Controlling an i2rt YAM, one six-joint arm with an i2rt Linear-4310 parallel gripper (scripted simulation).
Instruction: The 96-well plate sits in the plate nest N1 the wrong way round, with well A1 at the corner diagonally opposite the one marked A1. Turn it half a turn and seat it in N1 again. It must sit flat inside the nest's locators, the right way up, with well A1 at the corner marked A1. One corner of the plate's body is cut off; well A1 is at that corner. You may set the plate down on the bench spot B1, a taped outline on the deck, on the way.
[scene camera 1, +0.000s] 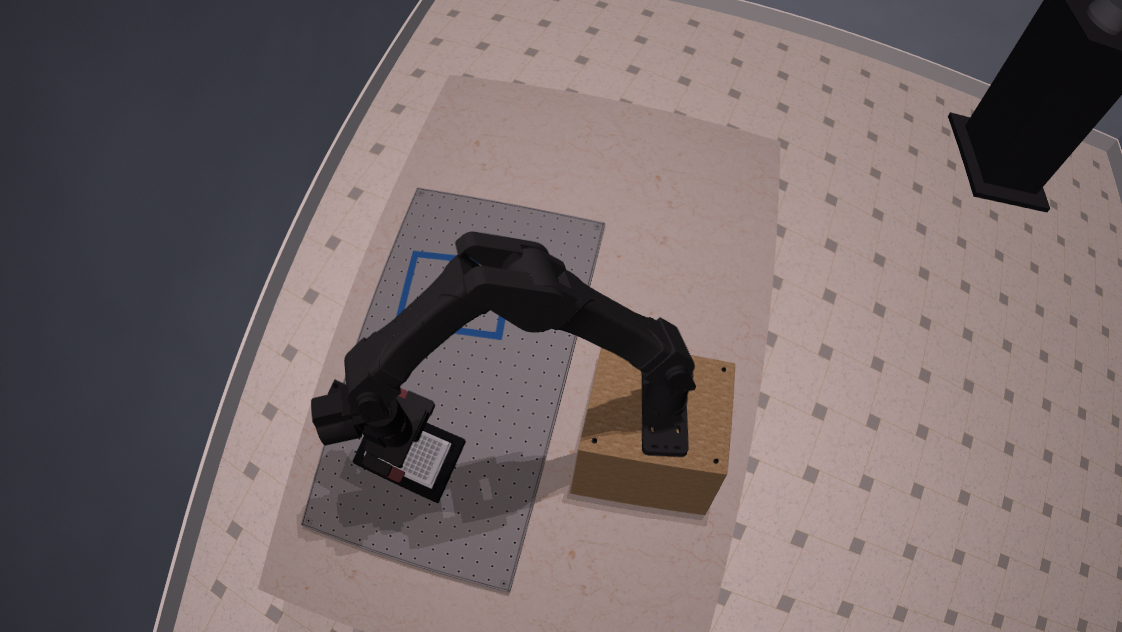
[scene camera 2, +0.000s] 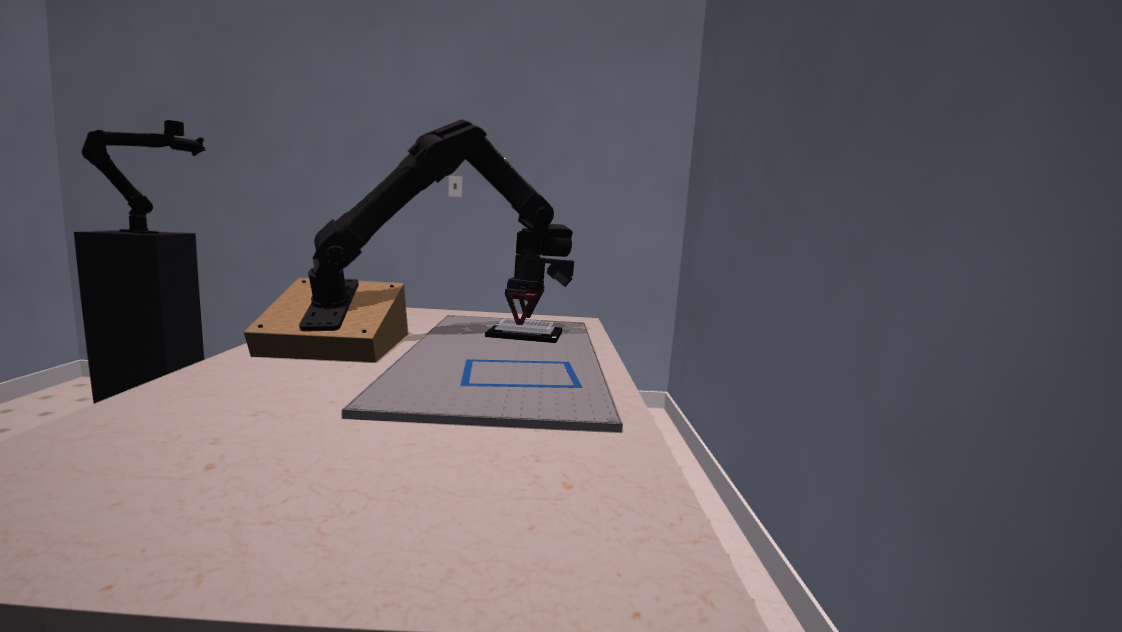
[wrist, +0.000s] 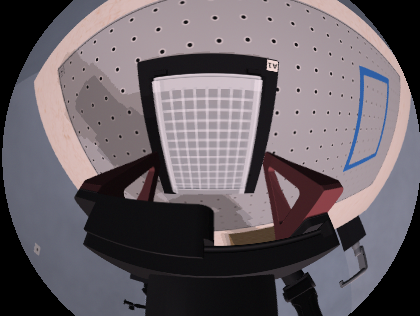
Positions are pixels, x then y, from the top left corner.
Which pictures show the gripper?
Scene camera 1, scene camera 2 and the wrist view: all of them.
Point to a black plate nest N1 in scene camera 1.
At 450, 461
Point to the gripper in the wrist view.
At 211, 157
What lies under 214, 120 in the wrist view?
A 96-well plate.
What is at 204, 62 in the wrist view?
A black plate nest N1.
